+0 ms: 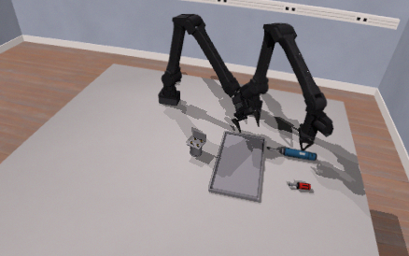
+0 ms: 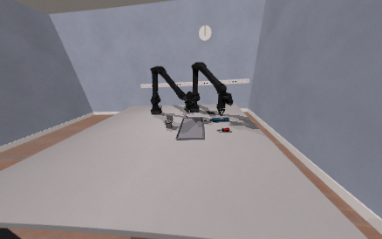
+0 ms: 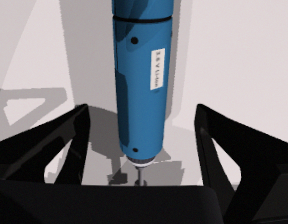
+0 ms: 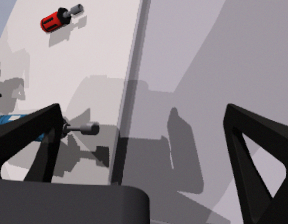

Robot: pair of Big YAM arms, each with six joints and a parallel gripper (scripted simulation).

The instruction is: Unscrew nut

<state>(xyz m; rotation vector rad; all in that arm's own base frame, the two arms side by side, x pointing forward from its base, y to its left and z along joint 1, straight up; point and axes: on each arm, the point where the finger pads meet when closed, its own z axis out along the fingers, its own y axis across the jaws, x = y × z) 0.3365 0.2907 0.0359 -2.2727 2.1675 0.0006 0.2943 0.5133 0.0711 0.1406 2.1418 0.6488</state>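
Right now the nut is 270 mm to the right of my right hand, 110 mm ahead of it and 40 mm below it. The rest, counted from my right hand: flat grey tray 140 mm ahead, 110 mm below, 30 mm to the right; grey bracket 250 mm to the right, 100 mm ahead, 40 mm below; grey tip 140 mm to the left, 90 mm below, 30 mm ahead.
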